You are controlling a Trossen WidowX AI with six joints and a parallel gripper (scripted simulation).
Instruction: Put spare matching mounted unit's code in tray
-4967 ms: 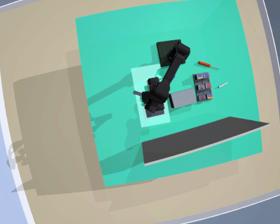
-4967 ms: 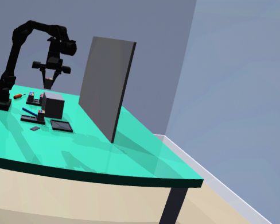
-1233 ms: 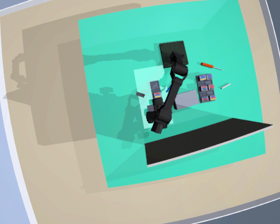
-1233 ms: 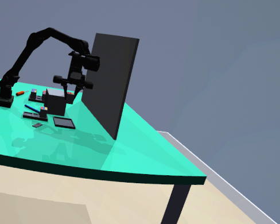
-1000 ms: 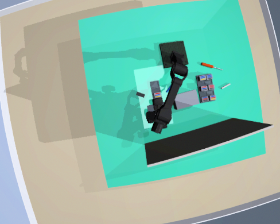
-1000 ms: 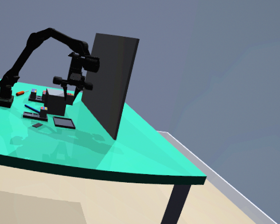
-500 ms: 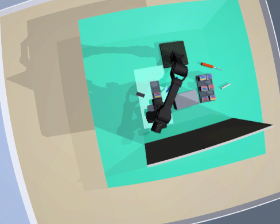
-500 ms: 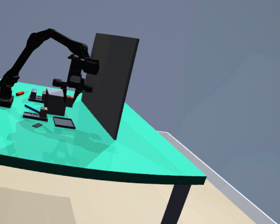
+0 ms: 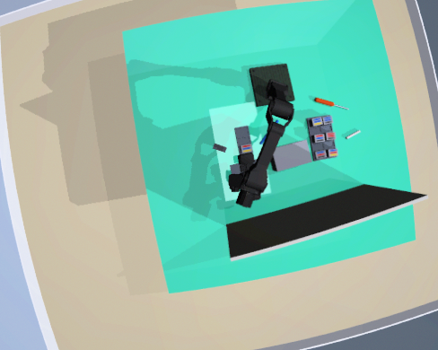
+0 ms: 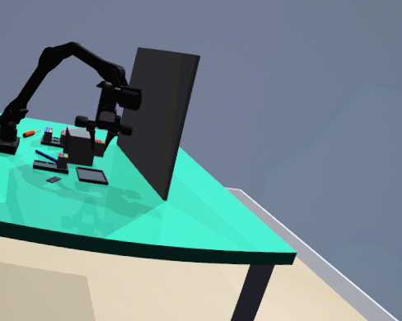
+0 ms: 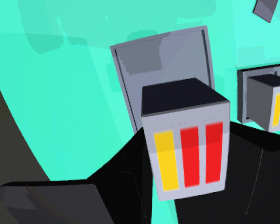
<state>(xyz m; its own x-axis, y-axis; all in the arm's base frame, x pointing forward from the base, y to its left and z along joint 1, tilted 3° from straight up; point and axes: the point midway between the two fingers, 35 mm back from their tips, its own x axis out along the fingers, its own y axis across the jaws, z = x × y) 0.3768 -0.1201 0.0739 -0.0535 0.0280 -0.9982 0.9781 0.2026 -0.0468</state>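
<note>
The flat tray lies 1 cm behind my gripper tip and 8 cm below it. From my gripper tip the other things lie so: spare block: 2 cm above; grey box: 9 cm behind, 20 cm to the left, 4 cm below; blue pen: 20 cm behind, 11 cm to the left, 8 cm below.
</note>
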